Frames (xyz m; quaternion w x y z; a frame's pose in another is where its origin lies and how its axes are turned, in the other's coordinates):
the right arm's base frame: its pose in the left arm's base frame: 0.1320 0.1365 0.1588 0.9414 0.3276 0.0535 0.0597
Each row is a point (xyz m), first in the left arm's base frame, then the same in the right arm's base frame.
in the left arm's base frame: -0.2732 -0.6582 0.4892
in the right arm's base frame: -0.5375 -0.3812 0.6860
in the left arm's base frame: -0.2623 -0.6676 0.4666
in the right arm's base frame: -0.5268 -0.4034 0.6757
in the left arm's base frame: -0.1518 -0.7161 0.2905
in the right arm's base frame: -0.4140 -0.5595 0.5834
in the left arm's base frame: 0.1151 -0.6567 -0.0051
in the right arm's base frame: -0.1235 -0.7181 0.3540
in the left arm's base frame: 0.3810 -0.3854 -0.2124
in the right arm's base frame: 0.1917 -0.6567 0.0640
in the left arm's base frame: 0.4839 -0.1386 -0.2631
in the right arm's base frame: 0.3328 -0.5042 -0.1118
